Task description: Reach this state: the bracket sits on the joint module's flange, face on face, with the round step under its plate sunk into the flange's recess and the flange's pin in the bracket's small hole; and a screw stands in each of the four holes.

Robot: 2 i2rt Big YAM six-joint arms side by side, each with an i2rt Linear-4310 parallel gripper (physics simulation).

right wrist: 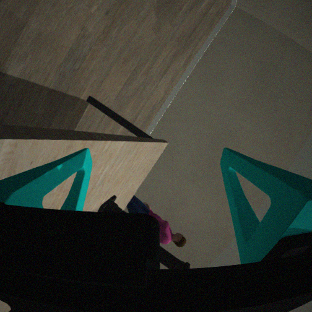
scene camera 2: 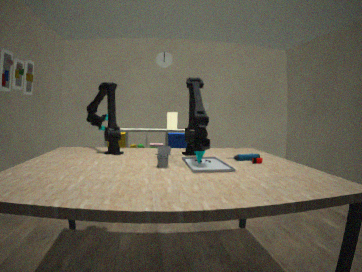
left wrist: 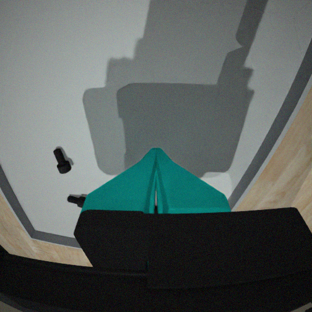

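Pixels of known places: left gripper, fingertip midpoint: [scene camera 2: 198,162]; left arm's base, origin of the base link: [scene camera 2: 191,154]; right arm's base, origin of the base link: [scene camera 2: 113,153].
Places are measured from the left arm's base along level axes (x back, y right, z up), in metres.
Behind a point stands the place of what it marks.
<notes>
The joint module [scene camera 2: 162,161] @(x -0.417, y 0.355, z 0.033 m) stands upright left of the tray, with the grey bracket [scene camera 2: 164,150] @(x -0.365, y 0.327, z 0.085 m) on top; its seating, the pin and the holes are too small to make out. One black screw [left wrist: 61,161] lies on the tray [scene camera 2: 215,171] [left wrist: 55,237]. Another screw [left wrist: 76,200] lies near the left finger in the left wrist view, partly hidden. Small dark screws also show beside the fingertips in the scene view. My left gripper [scene camera 2: 199,163] @(x -0.360, y 0.114, z 0.006 m) [left wrist: 155,155] is shut, low over the tray; no screw is visible between its tips. My right gripper [scene camera 2: 104,123] @(x 0.615, y 0.509, z 0.179 m) [right wrist: 156,155] is open and empty, raised away from the table.
A blue screwdriver [scene camera 2: 247,157] @(x -0.382, y -0.221, z 0.022 m) and a red item [scene camera 2: 257,160] @(x -0.495, y -0.218, z 0.020 m) lie right of the tray on the wooden table [scene camera 2: 125,185] @(x -0.750, y 0.620, z 0.000 m). A shelf with coloured bins stands behind the arms. A person in pink [right wrist: 162,230] shows partly in the right wrist view.
</notes>
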